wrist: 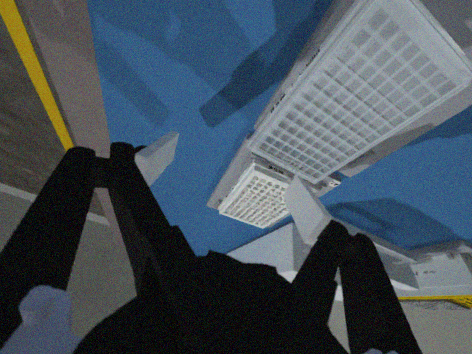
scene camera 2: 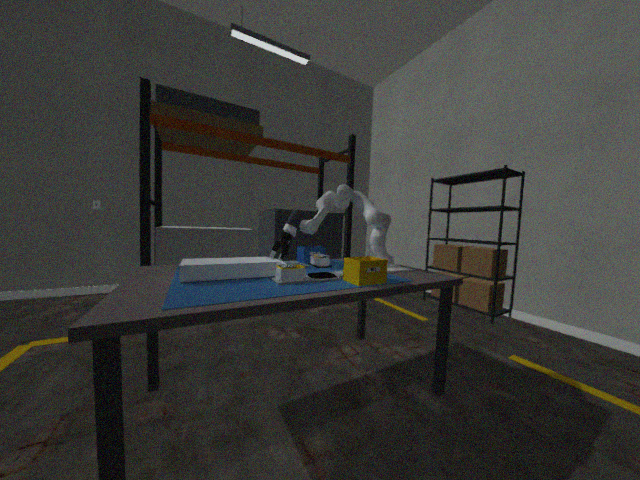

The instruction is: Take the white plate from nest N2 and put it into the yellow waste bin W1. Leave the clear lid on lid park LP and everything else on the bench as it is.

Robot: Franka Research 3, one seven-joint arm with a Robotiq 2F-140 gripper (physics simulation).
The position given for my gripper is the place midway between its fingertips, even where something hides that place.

In view: my gripper (wrist: pixel 235 167) and a white plate (wrist: pixel 256 198).
